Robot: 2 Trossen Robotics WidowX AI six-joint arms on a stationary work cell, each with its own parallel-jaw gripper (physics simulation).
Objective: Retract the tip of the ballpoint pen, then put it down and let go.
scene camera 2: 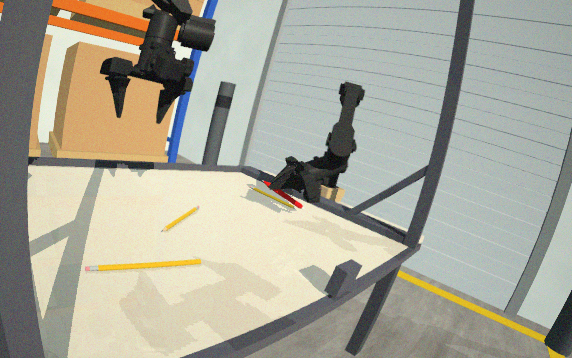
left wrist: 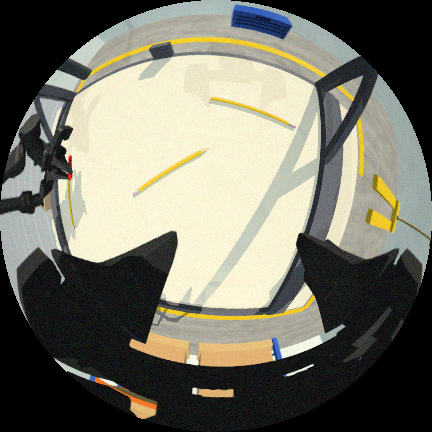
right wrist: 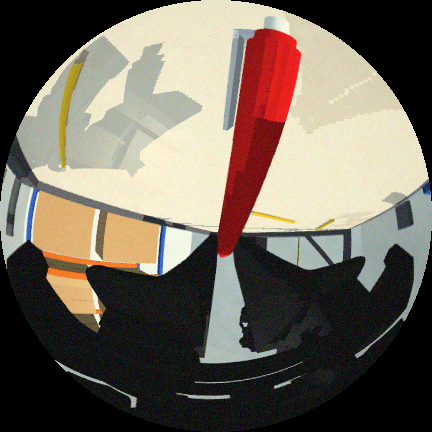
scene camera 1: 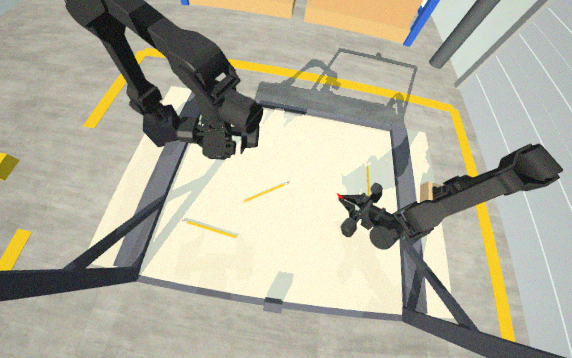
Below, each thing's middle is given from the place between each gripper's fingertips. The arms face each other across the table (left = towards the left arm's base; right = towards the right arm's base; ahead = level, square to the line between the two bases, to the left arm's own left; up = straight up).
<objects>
Now: right hand 4 cm to the left of the red ballpoint pen (right wrist: 271, 60), 2 cm past it and 1 cm above it.
Right now my left hand is 2 cm past the red ballpoint pen, 41 cm to the left of it and 13 cm above it.
</objects>
